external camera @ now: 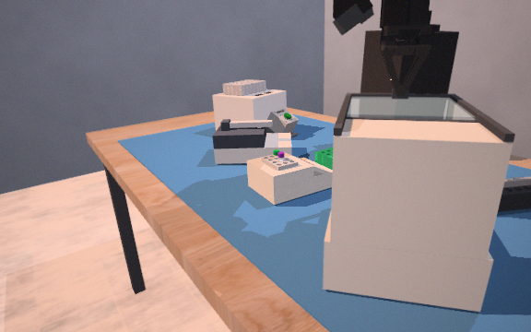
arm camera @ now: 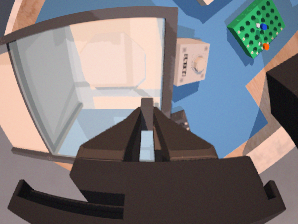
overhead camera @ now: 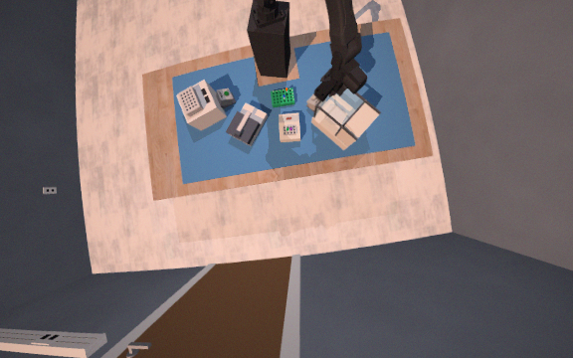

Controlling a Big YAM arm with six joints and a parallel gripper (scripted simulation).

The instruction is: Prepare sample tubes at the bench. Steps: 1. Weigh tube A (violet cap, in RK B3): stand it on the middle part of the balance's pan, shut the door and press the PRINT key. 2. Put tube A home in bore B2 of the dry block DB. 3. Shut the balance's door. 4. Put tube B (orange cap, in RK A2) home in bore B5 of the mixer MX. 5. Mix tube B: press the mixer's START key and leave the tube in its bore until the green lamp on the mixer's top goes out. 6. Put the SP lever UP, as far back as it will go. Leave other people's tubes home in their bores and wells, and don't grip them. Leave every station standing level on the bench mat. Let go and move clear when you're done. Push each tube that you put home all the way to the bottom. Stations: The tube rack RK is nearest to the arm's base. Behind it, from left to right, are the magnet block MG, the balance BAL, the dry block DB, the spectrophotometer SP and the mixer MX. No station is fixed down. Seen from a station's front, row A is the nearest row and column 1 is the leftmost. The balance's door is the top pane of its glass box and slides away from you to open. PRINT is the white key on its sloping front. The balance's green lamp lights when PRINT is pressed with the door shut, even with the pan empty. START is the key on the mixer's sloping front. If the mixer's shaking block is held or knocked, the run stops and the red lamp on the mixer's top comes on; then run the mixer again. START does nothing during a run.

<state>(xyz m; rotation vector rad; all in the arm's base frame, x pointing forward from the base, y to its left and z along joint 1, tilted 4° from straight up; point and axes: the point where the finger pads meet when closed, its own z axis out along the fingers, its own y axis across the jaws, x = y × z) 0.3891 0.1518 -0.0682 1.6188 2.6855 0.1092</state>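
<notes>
Now: hand 3 cm short of the balance door, 1 cm to the right of it and 1 cm above it. Also, from my hand: dry block (22 cm to the right, 19 cm below, 2 cm ahead); then blue-capped tube (19 cm below, 18 cm to the right, 16 cm behind); then magnet block (20 cm below, 18 cm behind, 15 cm to the left).
</notes>
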